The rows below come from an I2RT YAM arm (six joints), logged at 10 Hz.
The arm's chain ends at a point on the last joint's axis. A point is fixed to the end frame.
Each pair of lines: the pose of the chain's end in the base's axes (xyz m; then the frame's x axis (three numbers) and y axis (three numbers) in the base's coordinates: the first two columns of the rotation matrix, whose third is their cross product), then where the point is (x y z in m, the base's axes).
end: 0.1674, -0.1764, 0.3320, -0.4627, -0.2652, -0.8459, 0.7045, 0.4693, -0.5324
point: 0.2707 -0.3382 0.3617
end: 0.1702, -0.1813, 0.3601, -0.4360, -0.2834, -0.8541, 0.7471, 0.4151, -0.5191
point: 0.2649 -0.3458 0.4015
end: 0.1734, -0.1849, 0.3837, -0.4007, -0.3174, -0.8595, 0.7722, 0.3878, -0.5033
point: 0.2649 -0.3480 0.4362
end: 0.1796, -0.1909, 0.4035, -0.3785, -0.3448, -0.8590, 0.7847, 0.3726, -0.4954
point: 0.2698 -0.3522 0.4634
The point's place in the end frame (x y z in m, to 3 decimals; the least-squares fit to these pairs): -0.030 -0.019 0.191
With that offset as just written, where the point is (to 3 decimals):
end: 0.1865, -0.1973, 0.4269, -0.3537, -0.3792, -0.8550, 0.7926, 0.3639, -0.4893
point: 0.277 -0.355 0.495
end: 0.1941, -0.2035, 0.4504, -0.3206, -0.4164, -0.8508, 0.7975, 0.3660, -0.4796
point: 0.286 -0.357 0.526
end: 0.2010, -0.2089, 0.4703, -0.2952, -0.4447, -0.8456, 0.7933, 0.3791, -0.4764
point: 0.296 -0.358 0.551
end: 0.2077, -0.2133, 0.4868, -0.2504, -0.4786, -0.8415, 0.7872, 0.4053, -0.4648
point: 0.308 -0.355 0.573
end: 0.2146, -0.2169, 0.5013, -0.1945, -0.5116, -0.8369, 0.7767, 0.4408, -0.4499
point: 0.320 -0.351 0.594
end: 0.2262, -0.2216, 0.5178, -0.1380, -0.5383, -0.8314, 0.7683, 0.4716, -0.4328
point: 0.335 -0.348 0.618
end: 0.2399, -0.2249, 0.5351, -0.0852, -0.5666, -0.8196, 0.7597, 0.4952, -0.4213
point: 0.351 -0.343 0.642
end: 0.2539, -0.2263, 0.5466, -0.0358, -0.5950, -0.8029, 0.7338, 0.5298, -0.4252
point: 0.371 -0.334 0.659
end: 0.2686, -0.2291, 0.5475, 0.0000, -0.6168, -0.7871, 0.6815, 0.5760, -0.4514
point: 0.395 -0.324 0.660
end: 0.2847, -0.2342, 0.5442, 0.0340, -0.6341, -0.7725, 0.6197, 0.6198, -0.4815
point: 0.422 -0.315 0.656
